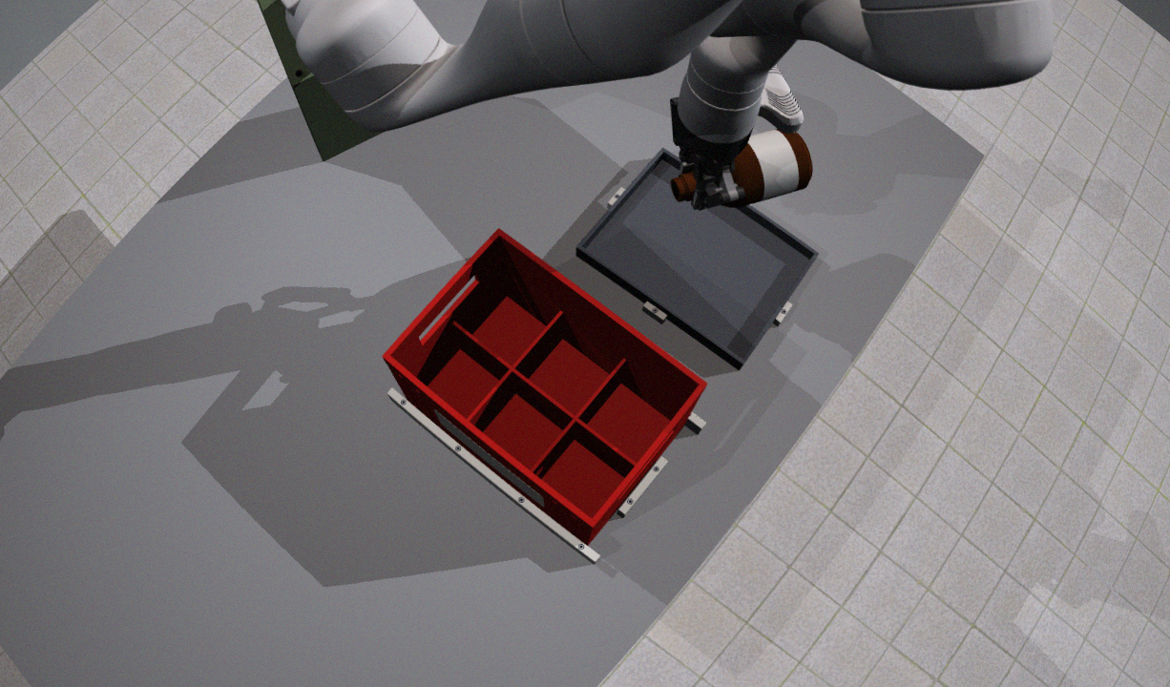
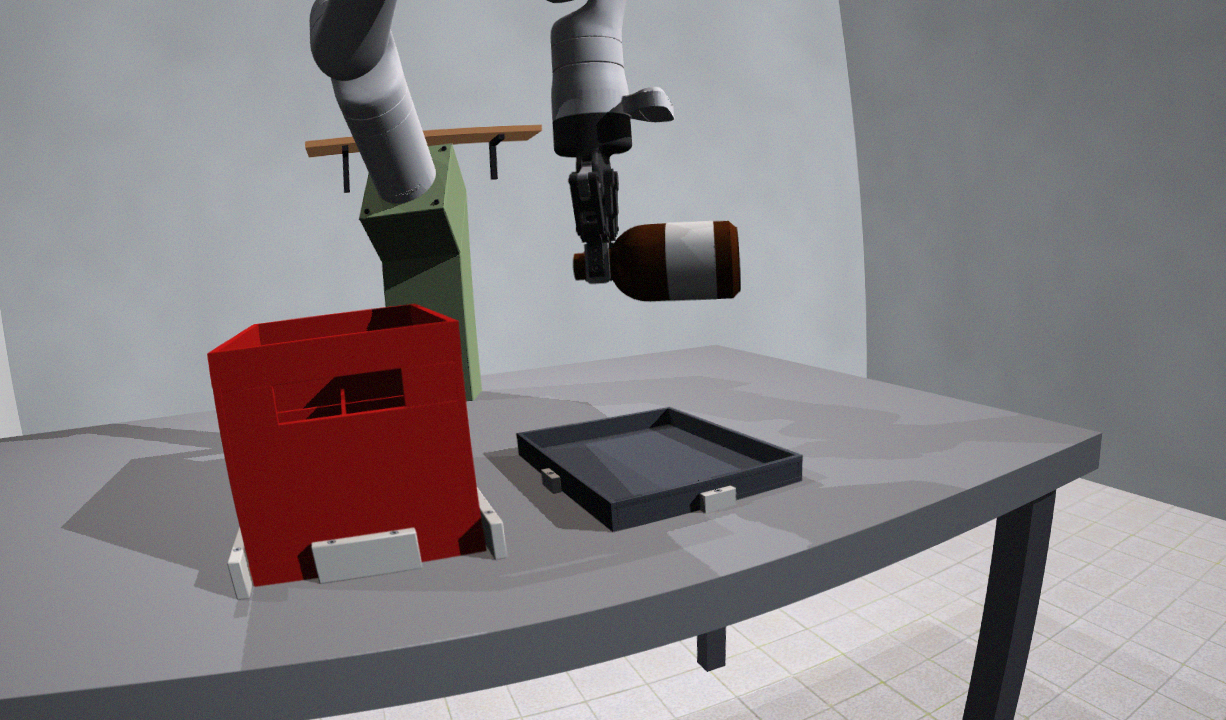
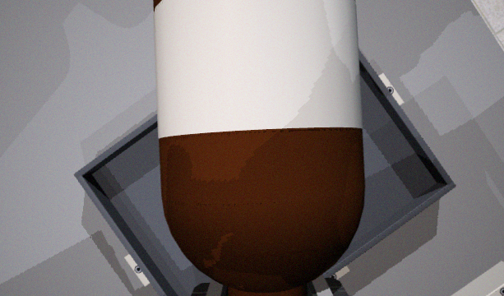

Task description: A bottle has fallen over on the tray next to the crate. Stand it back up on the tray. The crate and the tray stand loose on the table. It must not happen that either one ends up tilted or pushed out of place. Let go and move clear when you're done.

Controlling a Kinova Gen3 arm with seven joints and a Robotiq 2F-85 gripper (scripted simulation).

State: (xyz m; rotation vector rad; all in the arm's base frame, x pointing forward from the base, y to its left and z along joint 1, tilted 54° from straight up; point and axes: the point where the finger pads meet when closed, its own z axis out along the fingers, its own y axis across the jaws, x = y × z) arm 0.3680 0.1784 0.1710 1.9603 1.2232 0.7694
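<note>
My gripper is now 4 cm to the right of the bottle and 3 cm short of it. Also, from my hand: red crate (26 cm to the right, 12 cm below, 2 cm behind); tray (19 cm below, 2 cm to the left, 2 cm ahead).
</note>
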